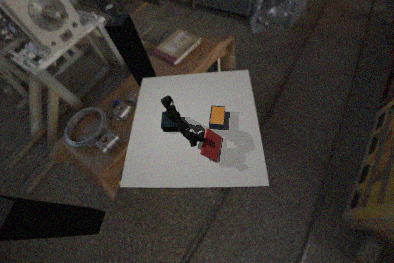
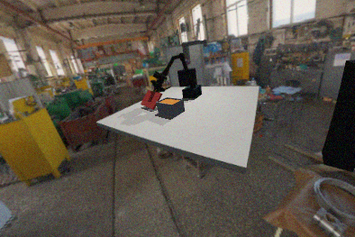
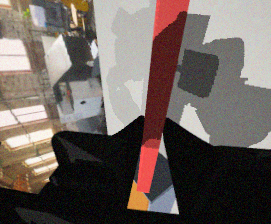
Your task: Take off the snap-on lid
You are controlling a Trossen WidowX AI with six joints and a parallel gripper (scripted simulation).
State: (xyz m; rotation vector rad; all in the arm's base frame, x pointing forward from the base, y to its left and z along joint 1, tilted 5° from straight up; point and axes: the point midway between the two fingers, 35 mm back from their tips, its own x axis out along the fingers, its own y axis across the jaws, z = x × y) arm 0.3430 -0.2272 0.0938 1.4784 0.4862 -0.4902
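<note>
Now: gripper tip 60 mm short of the lid, 10 mm to the left of it and 50 mm above it. The rest, counted from my gripper tip: grey storage box (70 mm ahead, 290 mm to the left, 90 mm below).
</note>
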